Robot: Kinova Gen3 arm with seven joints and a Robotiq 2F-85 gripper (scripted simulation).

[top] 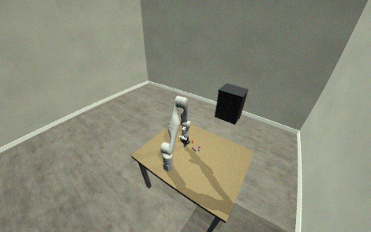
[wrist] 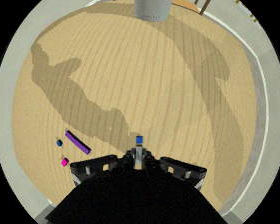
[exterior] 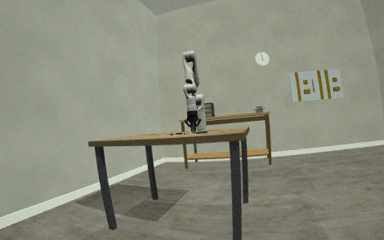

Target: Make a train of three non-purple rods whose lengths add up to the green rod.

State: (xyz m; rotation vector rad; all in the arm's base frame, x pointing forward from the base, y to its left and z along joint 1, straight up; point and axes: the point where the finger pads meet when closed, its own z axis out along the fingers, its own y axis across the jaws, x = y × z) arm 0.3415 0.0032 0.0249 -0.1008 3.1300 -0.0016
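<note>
The grey rod lies 1 cm below my hand. The rest, counted from my hand: green rod: 10 cm ahead, 8 cm to the left, 2 cm below; orange rod: 10 cm ahead, 4 cm to the right, 2 cm below; purple rod: 11 cm to the right, 2 cm below.
</note>
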